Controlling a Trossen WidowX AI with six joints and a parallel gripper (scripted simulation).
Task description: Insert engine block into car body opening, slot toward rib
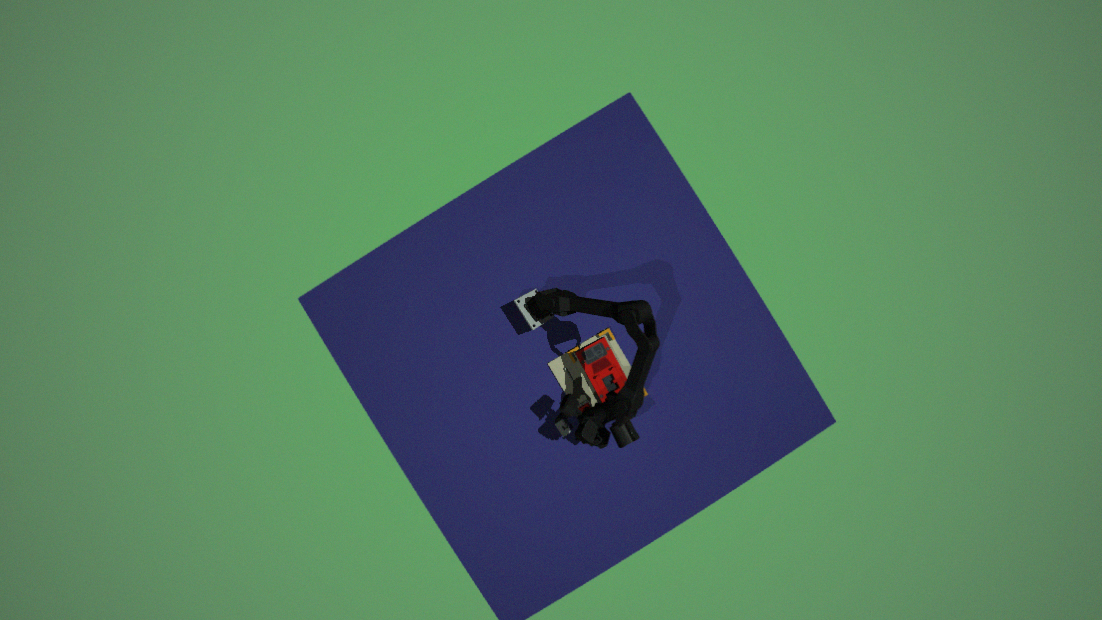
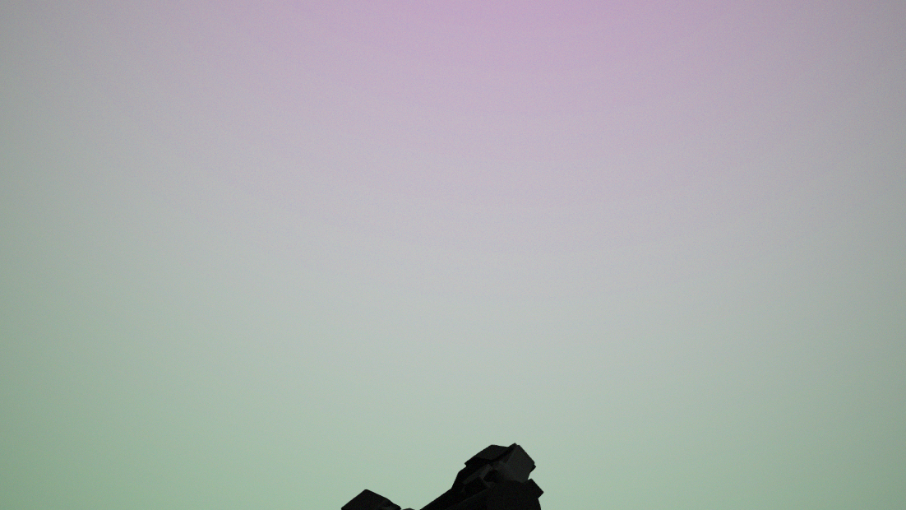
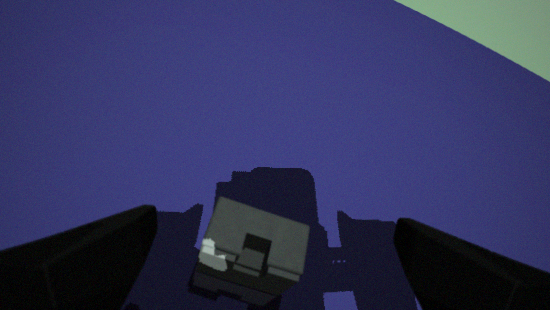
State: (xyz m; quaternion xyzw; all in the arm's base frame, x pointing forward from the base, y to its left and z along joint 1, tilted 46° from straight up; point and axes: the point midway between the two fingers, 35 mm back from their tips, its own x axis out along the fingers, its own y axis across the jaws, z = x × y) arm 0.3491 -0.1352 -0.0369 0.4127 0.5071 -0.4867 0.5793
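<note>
Right now my gripper tip is 5 cm above the grey engine block and 1 cm to the left of it. From my gripper tip the other things lie so: grey fixture 18 cm to the left, 6 cm below, 5 cm behind.
</note>
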